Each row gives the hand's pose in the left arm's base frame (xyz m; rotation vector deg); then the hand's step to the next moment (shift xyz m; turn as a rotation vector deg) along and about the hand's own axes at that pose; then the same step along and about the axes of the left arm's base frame.
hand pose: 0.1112 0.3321 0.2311 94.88 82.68 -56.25
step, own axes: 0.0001 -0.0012 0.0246 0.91 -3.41 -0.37
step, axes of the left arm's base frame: -0.0033 -0.0217 -0.0112 -3.28 1.13 -0.77
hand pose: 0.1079 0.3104 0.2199 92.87 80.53 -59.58
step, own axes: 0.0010 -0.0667 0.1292 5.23 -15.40 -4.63
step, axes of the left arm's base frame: -0.0799 -0.1089 -0.0539 -14.40 8.22 -3.31
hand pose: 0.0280 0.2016 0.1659 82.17 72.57 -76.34
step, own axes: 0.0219 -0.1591 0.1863 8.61 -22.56 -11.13
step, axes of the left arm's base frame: -0.1941 -0.1470 -0.0347 -20.28 16.40 -5.19
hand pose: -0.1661 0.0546 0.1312 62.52 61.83 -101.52
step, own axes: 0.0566 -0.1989 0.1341 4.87 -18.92 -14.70
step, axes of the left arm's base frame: -0.2347 -0.0666 0.0353 -14.79 19.13 -3.63
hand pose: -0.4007 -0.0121 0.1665 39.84 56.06 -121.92
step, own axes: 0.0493 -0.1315 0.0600 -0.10 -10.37 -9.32
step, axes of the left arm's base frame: -0.1416 -0.0022 0.0571 -6.15 12.49 -0.79
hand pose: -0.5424 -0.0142 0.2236 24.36 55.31 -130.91
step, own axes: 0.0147 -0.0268 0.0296 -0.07 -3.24 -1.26
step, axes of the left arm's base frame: -0.0301 -0.0131 0.0271 -1.98 2.71 0.90
